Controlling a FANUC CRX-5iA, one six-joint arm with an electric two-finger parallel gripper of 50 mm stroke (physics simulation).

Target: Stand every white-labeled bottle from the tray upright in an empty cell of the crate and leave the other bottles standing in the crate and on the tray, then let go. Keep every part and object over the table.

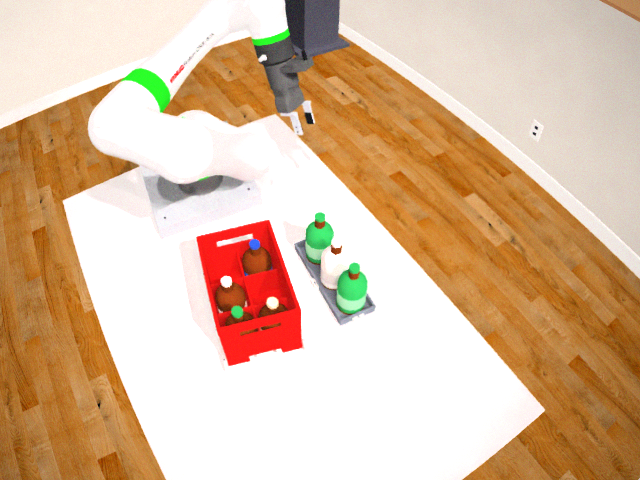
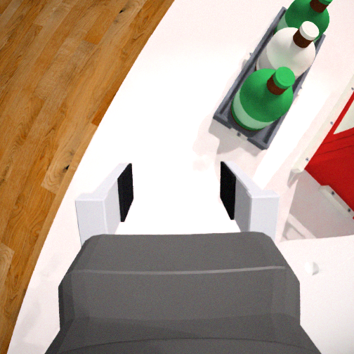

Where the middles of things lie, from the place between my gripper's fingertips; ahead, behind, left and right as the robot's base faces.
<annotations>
Right now my hand is 25 cm to the left of the blue-capped bottle (image 1: 256, 259), 21 cm above it and 16 cm short of it. Also, from my hand: white-capped bottle (image 1: 229, 294): 36 cm to the right, 22 cm ahead, 21 cm below.
</annotations>
